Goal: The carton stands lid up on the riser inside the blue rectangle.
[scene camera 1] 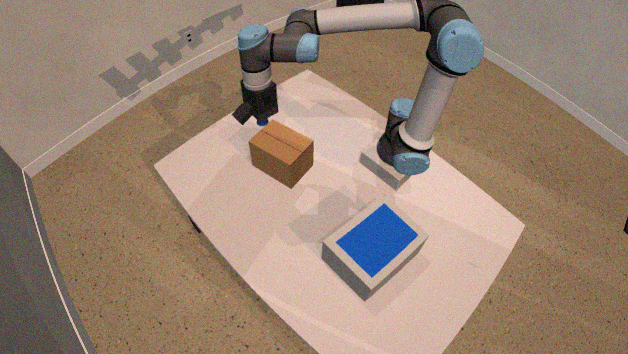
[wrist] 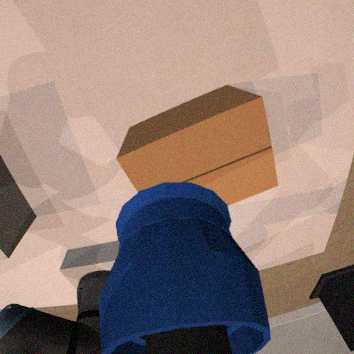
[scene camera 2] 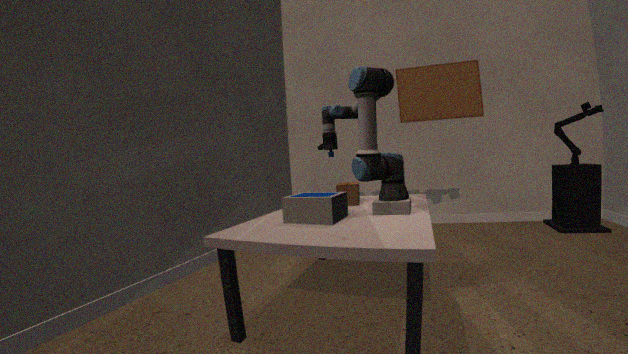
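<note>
The brown carton stands on the table, away from the riser, with its seamed top facing up. The grey riser stands on the table nearer scene camera 2. The filled blue rectangle covers most of its top, and nothing stands on it. My gripper, a blue suction cup, is open, holds nothing and hangs above the table, higher than the carton and apart from it. In the wrist view the cup hides part of the carton's top.
The arm's base stands on a low grey block on the pale table. Behind, a second, dark arm stands on a black pedestal. A brown board hangs on the wall.
</note>
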